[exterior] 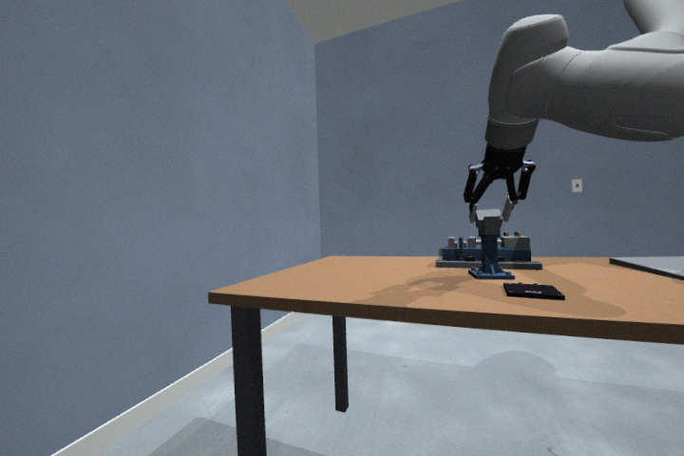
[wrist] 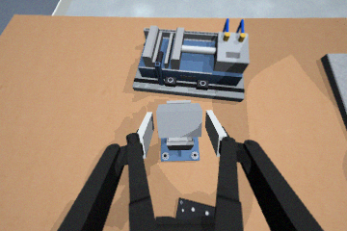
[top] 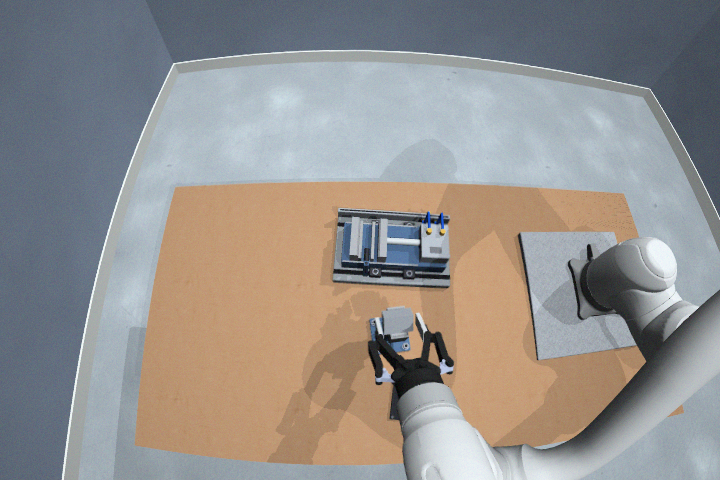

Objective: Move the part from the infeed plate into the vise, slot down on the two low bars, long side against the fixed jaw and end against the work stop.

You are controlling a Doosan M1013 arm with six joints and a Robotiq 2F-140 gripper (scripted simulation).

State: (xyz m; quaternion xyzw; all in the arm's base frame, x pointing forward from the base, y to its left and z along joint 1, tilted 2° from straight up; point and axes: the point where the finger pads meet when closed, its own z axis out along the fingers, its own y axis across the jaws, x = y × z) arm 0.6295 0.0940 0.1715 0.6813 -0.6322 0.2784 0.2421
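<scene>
My gripper is now 2 cm to the left of the part and 2 cm above it. From my hand the other things lie so: work stop: 6 cm ahead, 19 cm to the right, 8 cm below; V-block post: 1 cm to the right, 12 cm below; black infeed plate: 4 cm behind, 16 cm to the left, 17 cm below.
</scene>
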